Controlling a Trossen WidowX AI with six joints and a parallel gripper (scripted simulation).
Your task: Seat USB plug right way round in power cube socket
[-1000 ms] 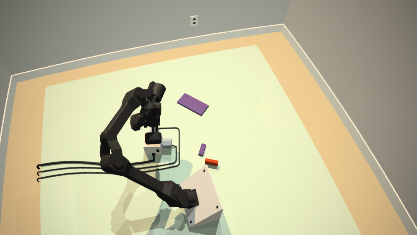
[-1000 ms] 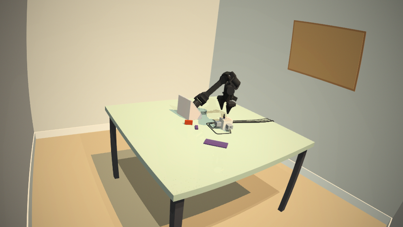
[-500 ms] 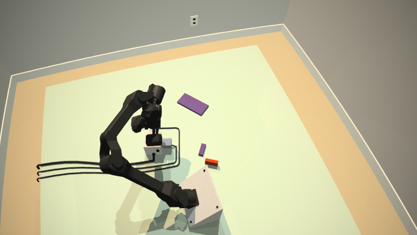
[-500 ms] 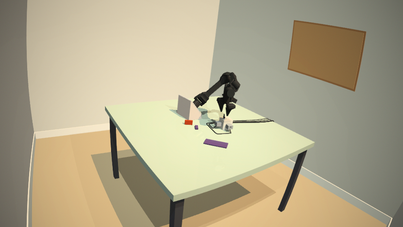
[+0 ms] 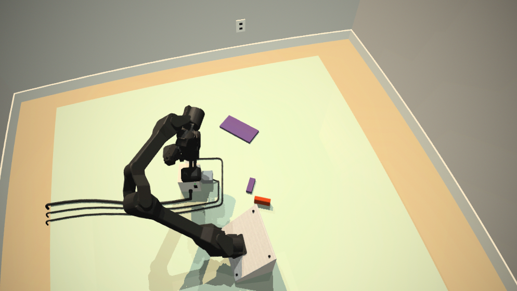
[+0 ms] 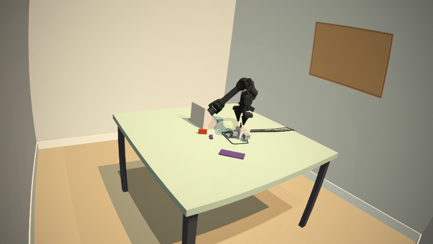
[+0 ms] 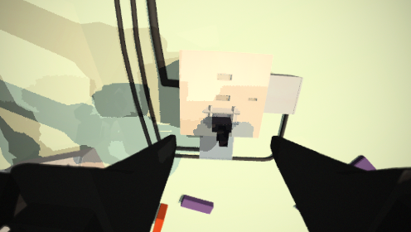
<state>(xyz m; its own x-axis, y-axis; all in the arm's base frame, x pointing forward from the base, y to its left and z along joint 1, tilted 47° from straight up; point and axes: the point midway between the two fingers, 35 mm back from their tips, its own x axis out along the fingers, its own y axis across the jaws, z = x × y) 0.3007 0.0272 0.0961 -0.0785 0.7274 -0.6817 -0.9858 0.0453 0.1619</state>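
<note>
Right now my gripper tip is 20 mm above the black USB plug. Also, from my gripper tip: orange block 140 mm behind, 210 mm to the right, 90 mm below; then USB socket 10 mm to the left, 40 mm below; then purple slab 210 mm ahead, 200 mm to the right, 100 mm below.
</note>
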